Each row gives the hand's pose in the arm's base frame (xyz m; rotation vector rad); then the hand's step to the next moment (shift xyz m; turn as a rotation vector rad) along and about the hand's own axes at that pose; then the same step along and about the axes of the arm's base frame.
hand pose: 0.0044 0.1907 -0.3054 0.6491 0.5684 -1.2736
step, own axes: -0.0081 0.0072 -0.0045 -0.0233 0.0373 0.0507
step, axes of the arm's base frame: 0.0052 0.0099 0.0035 0.0333 -0.0145 0.0564
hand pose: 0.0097 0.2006 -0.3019 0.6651 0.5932 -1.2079
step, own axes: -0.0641 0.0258 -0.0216 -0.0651 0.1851 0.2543
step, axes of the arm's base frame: 0.0074 0.0625 0.0358 0.1782 -0.1062 0.2452
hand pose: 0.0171 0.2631 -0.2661 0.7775 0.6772 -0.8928
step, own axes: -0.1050 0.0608 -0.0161 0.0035 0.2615 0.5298
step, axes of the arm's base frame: 0.0009 0.0812 0.0916 0.3283 -0.3289 0.3648
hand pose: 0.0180 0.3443 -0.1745 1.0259 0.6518 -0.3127
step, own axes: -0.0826 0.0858 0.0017 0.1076 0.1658 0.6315
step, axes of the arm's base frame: -0.0177 0.0365 0.1120 0.3939 -0.4587 0.2689
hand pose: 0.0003 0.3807 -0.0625 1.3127 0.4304 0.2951
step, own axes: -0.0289 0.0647 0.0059 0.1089 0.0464 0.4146
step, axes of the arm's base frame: -0.0208 -0.0027 0.0680 0.2904 -0.2989 0.1107
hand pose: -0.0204 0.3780 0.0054 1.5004 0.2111 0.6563
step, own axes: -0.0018 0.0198 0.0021 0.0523 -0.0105 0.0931
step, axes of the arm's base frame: -0.0057 -0.0040 0.0187 0.0935 -0.0513 0.0121
